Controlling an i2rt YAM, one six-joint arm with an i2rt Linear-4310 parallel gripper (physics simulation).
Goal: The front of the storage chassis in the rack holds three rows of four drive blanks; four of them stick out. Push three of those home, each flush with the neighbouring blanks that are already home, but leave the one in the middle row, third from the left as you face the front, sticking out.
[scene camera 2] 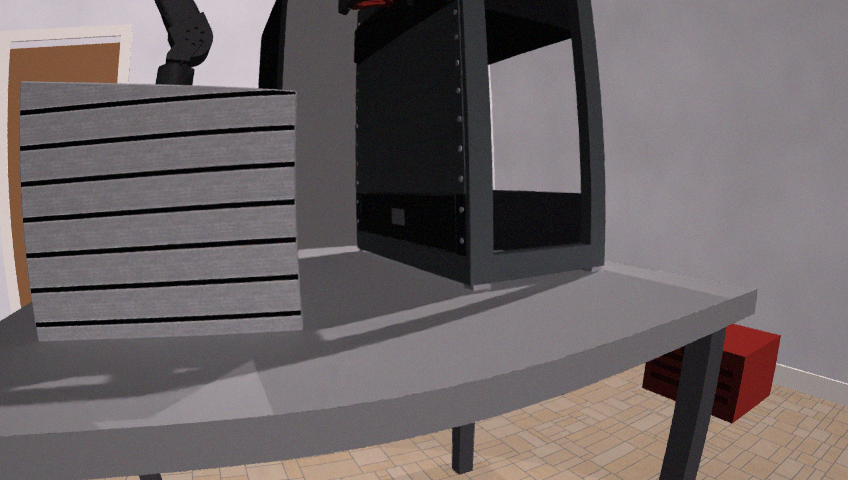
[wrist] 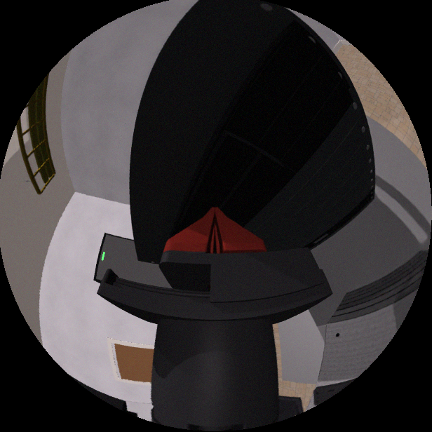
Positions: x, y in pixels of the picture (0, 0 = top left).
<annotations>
rack: scene camera 2 424, 180; wrist 253, 116
</annotations>
